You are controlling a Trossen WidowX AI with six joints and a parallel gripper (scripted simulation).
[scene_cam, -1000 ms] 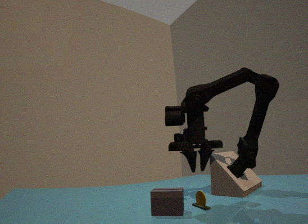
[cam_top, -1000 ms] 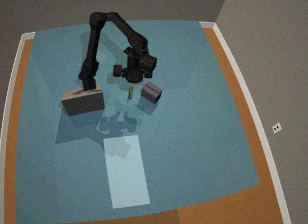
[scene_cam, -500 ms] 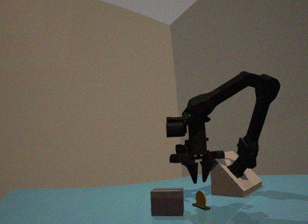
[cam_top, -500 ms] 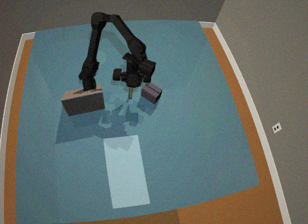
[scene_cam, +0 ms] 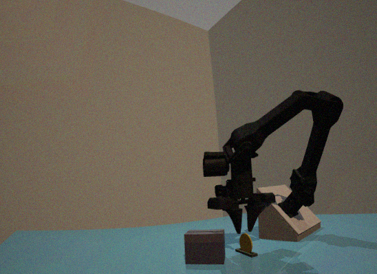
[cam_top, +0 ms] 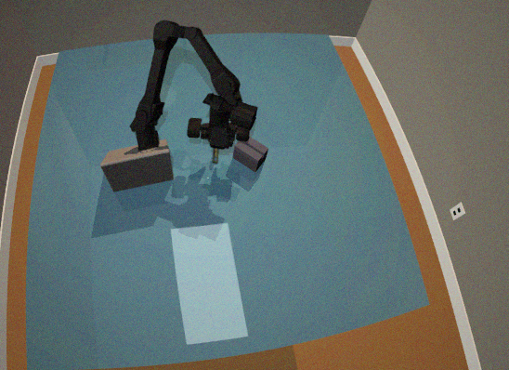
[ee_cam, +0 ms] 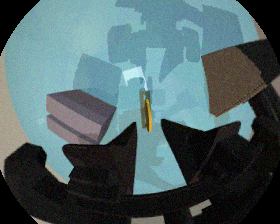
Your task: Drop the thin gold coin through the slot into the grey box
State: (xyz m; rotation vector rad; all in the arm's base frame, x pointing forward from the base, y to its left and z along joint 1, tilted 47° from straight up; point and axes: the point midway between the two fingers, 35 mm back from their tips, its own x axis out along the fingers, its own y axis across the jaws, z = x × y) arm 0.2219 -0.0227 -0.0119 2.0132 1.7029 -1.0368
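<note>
Right now the gold coin is 30 mm below my gripper tip.
</note>
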